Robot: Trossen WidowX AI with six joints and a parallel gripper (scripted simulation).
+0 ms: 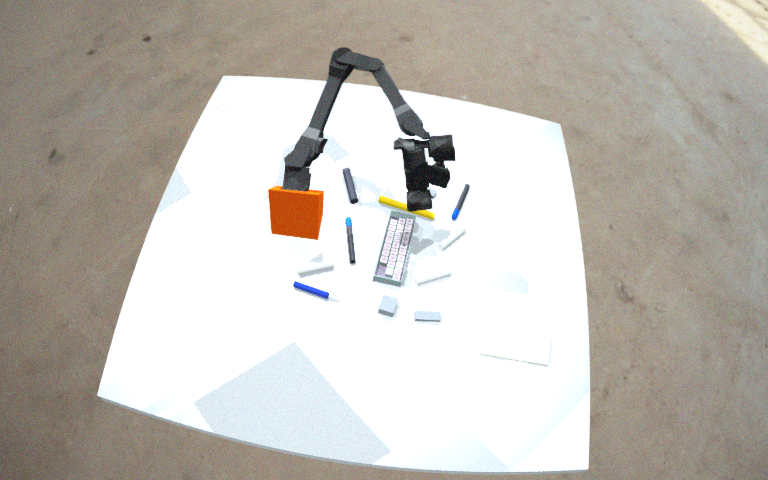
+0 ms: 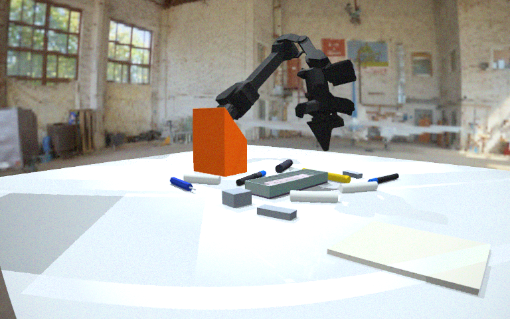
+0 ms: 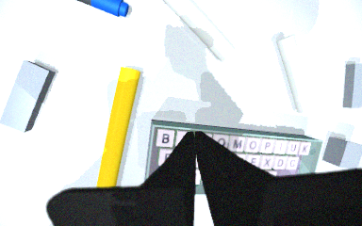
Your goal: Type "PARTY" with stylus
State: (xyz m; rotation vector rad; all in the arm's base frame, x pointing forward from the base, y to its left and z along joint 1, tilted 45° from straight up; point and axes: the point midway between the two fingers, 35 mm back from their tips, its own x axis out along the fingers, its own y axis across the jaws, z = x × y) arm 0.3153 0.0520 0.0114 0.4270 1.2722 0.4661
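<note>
Right now the blue stylus is 25 cm to the right of my gripper tip, 21 cm behind it and 7 cm below it. Round my gripper tip: yellow marker 7 cm below, 6 cm to the left, 3 cm behind; dark marker 19 cm behind, 11 cm to the left, 7 cm below; pale flat pad 30 cm to the right, 30 cm ahead, 8 cm below.
</note>
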